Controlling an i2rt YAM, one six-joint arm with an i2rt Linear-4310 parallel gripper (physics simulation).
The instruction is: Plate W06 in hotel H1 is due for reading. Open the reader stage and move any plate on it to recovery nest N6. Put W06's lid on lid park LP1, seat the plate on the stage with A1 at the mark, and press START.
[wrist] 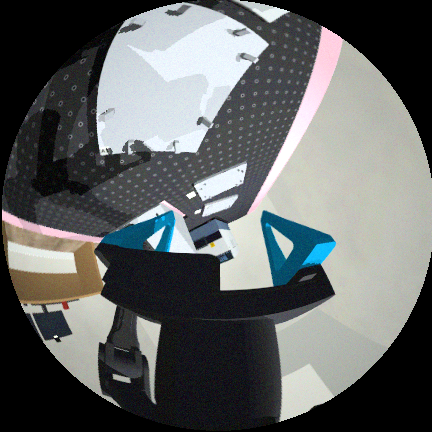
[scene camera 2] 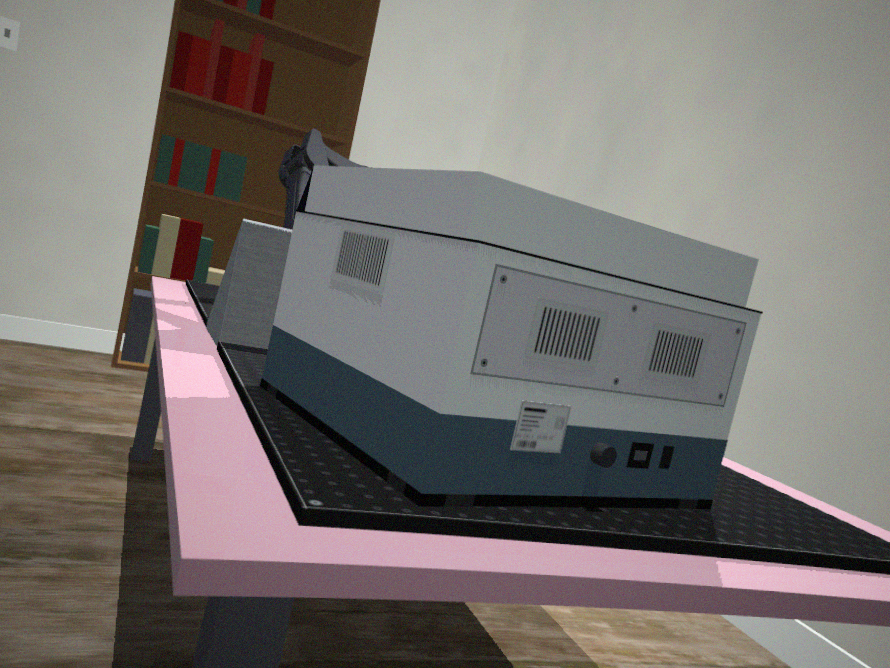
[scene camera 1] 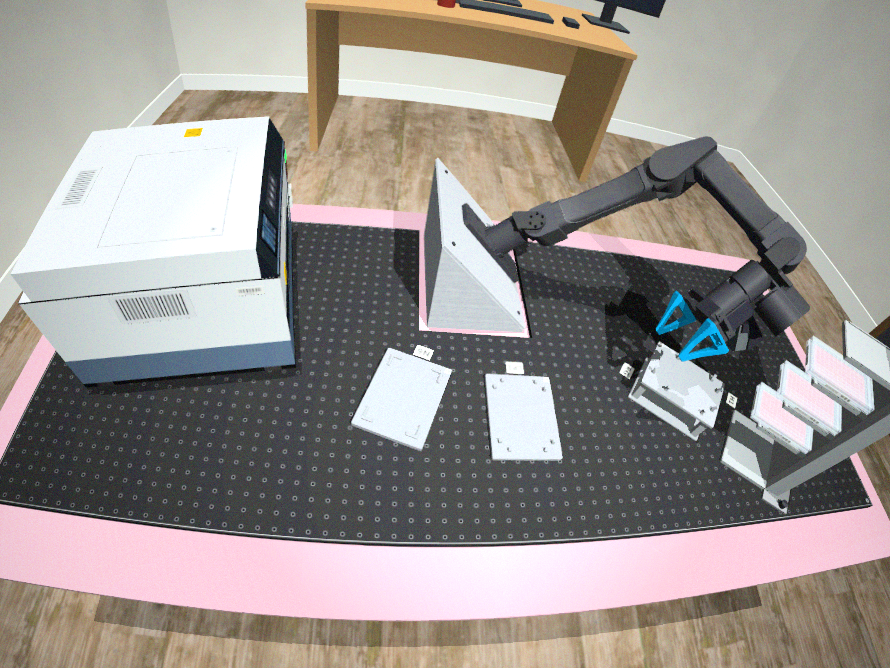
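Seen in the pictures: gripper, between the fingertips: (wrist: 217, 214) (scene camera 1: 667, 344); arm's base, origin of its link: (wrist: 142, 246) (scene camera 1: 489, 245).
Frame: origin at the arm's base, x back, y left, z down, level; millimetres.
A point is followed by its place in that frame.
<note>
My gripper (scene camera 1: 669, 345) {z -79, x -294, y 275 mm} (wrist: 217, 214) {z -79, x -294, y 275 mm} is open and empty, above the back edge of a raised pegged nest (scene camera 1: 682, 384) {z 16, x -310, y 362 mm} (wrist: 155, 85) {z 16, x -291, y 373 mm} at the right. Hotel H1 (scene camera 1: 826, 449) {z -90, x -503, y 537 mm} stands at the far right; three pink-filled plates (scene camera 1: 782, 418) {z -53, x -422, y 507 mm} (scene camera 1: 810, 399) {z -124, x -425, y 508 mm} (scene camera 1: 839, 374) {z -195, x -422, y 507 mm} show on its tiers. I cannot tell which is W06. The reader (scene camera 1: 158, 208) {z -202, x -214, y -549 mm} (scene camera 2: 373, 316) {z -58, x 40, y -672 mm} (wrist: 220, 240) {z -73, x -261, y -357 mm} stands at the left; no open stage shows. Lid park LP1 (scene camera 1: 523, 417) {z 66, x -361, y 46 mm} (wrist: 220, 182) {z 66, x -352, y 55 mm} is the flat pegged plate at mid-table, bare. A flat plate with corner marks (scene camera 1: 402, 399) {z 64, x -340, y -162 mm} (wrist: 220, 205) {z 64, x -337, y -156 mm} lies left of it, also bare. Small labels are unreadable.
The slanted grey arm mount (scene camera 1: 460, 287) {z -28, x -159, y -73 mm} (scene camera 2: 251, 287) {z -18, x 86, y -127 mm} (wrist: 182, 235) {z -17, x -156, y -32 mm} stands behind the flat plates. The black perforated mat (scene camera 1: 345, 474) {z 76, x -474, y -246 mm} lies on a pink table (scene camera 1: 445, 582) {z 89, x -632, y -92 mm} (scene camera 2: 208, 481) {z 89, x 171, y -760 mm}. A wooden desk (scene camera 1: 460, 39) (wrist: 50, 282) stands behind the table, and a bookshelf shows in scene camera 2.
</note>
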